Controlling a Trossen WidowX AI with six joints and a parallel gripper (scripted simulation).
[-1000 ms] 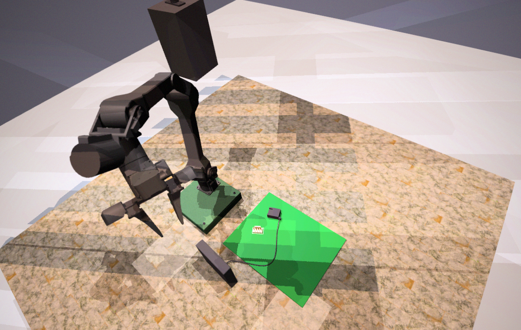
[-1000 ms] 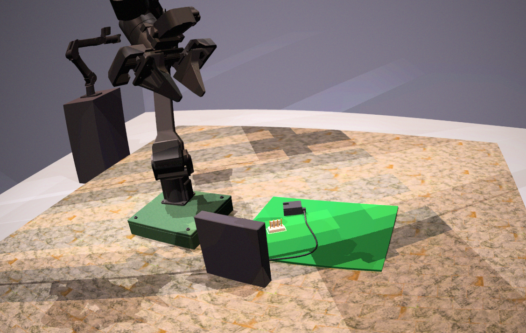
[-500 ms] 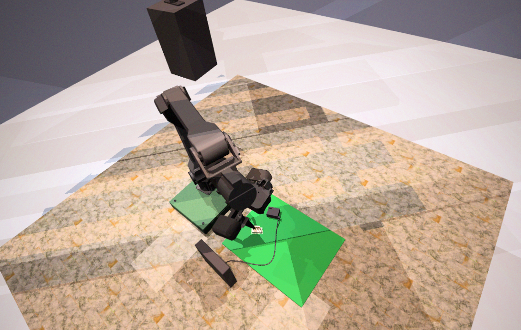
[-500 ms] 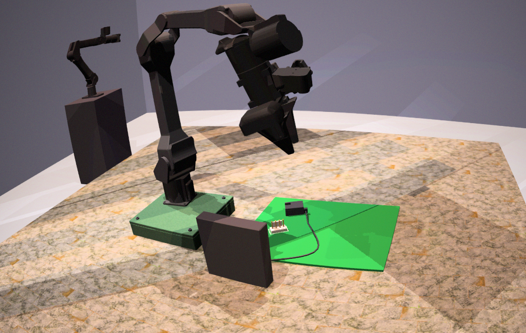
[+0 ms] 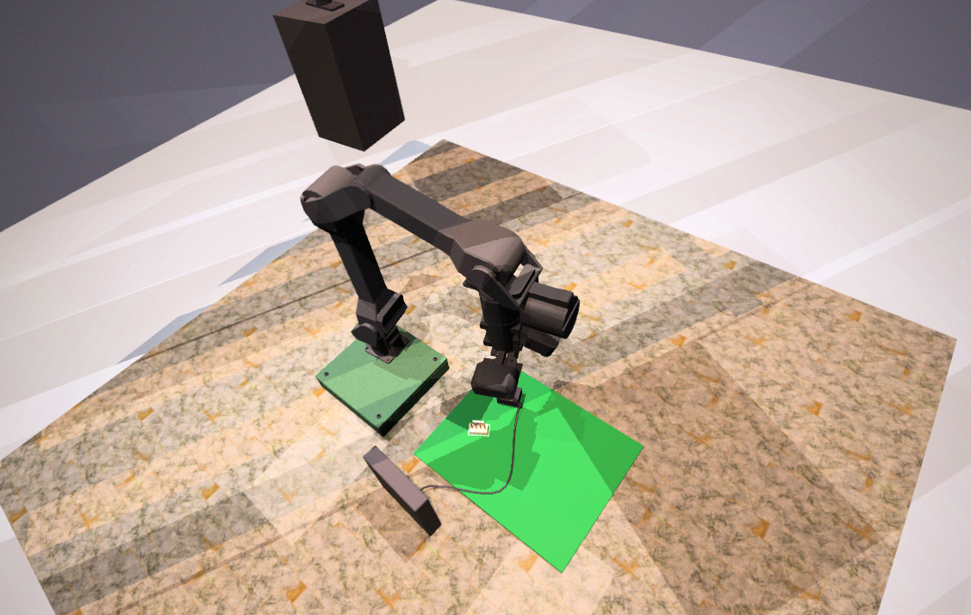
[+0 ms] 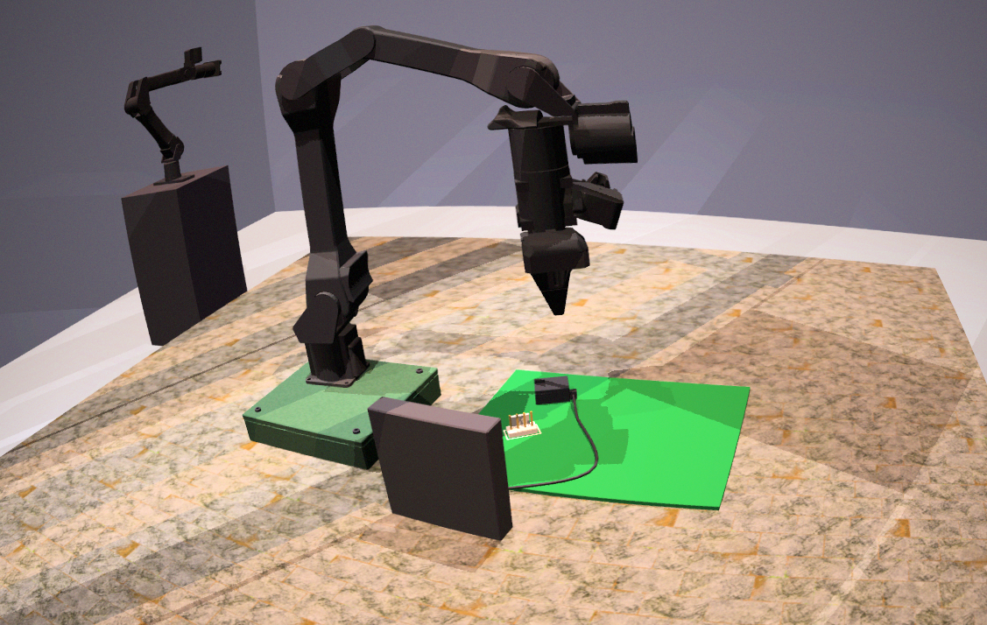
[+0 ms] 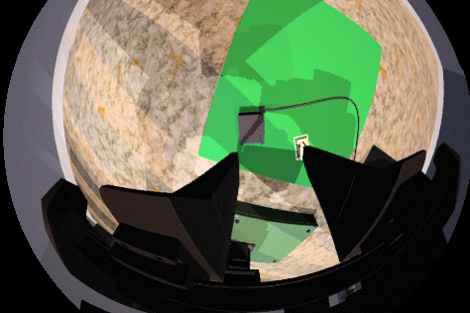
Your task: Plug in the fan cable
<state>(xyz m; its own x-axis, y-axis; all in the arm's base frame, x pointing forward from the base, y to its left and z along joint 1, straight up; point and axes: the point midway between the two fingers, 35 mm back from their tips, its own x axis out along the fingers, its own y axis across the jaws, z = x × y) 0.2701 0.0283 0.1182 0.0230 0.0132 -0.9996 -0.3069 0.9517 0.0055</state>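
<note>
Now: the dark fan plug 2 cm behind my gripper tip, 1 cm to the left of it and 11 cm below it. Also, from my gripper tip: green board: 6 cm ahead, 6 cm to the right, 13 cm below; then dark fan: 5 cm behind, 23 cm to the right, 6 cm below; then four-pin fan header: 3 cm behind, 7 cm to the right, 12 cm below.
</note>
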